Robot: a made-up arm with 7 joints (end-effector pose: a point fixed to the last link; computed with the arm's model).
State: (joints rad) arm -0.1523 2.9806 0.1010 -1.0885 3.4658 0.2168 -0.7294
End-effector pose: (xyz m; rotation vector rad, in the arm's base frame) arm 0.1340 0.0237 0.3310 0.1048 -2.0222 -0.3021
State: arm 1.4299 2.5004 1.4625 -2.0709 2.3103 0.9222 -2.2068
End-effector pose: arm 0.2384 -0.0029 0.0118 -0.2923 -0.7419 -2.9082
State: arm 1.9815 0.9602 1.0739 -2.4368 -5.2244 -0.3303 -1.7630
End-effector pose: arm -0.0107 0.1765 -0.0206 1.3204 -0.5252 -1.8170
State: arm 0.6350 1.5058 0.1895 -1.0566 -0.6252 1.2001 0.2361
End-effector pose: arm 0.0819 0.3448 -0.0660 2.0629 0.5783 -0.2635
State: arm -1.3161 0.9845 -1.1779 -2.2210 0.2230 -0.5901 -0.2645
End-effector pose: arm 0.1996 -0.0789 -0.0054 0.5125 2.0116 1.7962
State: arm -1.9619 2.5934 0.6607 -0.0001 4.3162 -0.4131 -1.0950
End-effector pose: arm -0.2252 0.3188 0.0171 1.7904 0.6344 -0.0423
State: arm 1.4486 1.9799 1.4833 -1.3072 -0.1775 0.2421 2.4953
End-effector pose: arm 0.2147 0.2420 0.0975 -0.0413 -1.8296 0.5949
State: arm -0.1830 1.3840 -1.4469 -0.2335 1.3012 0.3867 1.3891
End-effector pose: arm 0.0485 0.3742 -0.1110 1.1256 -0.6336 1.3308
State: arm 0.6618 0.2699 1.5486 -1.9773 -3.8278 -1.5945 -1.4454
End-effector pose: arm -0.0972 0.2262 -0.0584 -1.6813 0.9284 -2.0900
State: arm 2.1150 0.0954 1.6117 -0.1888 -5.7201 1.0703 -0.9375
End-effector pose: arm -0.3312 -0.1290 0.1682 0.6085 1.2800 2.1547
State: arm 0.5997 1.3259 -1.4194 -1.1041 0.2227 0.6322 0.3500
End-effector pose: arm -0.1582 0.2409 -0.2100 0.4464 0.9894 -0.8353
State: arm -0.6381 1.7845 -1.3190 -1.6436 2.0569 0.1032 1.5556
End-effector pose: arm 0.1810 0.2234 -0.0838 -0.6947 -0.5390 1.7036
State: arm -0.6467 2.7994 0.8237 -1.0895 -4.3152 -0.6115 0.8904
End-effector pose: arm -0.0970 -0.0230 0.3436 1.1390 2.3509 1.1159
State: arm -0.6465 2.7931 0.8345 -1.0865 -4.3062 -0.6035 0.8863
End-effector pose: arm -0.0985 -0.0213 0.3436 1.1555 2.3454 1.1016
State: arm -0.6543 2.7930 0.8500 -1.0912 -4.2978 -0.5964 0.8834
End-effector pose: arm -0.1030 -0.0230 0.3417 1.1724 2.3285 1.1083
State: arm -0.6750 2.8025 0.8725 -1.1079 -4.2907 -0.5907 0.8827
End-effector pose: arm -0.1121 -0.0295 0.3369 1.1883 2.2940 1.1481
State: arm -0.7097 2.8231 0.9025 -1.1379 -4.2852 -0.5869 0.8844
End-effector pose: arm -0.1262 -0.0414 0.3279 1.1995 2.2402 1.2249
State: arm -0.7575 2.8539 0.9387 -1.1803 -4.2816 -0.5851 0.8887
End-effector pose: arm -0.1441 -0.0577 0.3137 1.2006 2.1688 1.3355
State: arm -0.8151 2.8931 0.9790 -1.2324 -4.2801 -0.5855 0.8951
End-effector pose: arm -0.1639 -0.0767 0.2940 1.1859 2.0844 1.4716
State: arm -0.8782 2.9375 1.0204 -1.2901 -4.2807 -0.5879 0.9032
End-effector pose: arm -0.1830 -0.0962 0.2695 1.1523 1.9933 1.6206
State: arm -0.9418 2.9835 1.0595 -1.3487 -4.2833 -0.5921 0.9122
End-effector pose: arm -0.1989 -0.1145 0.2423 1.1011 1.9034 1.7686
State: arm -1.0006 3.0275 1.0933 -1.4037 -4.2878 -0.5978 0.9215
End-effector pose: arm -0.2103 -0.1300 0.2153 1.0383 1.8221 1.9034
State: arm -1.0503 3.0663 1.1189 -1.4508 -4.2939 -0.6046 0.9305
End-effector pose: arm -0.2171 -0.1423 0.1917 0.9727 1.7557 2.0153
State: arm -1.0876 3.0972 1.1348 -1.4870 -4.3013 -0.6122 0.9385
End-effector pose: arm -0.2200 -0.1512 0.1738 0.9139 1.7075 2.0988
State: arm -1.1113 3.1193 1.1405 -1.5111 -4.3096 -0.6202 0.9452
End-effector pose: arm -0.2203 -0.1571 0.1627 0.8686 1.6787 2.1534
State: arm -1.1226 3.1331 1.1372 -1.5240 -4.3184 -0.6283 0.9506
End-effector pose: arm -0.2191 -0.1606 0.1579 0.8385 1.6671 2.1826
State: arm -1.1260 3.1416 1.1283 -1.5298 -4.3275 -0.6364 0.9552
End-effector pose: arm -0.2172 -0.1626 0.1571 0.8189 1.6662 2.1965
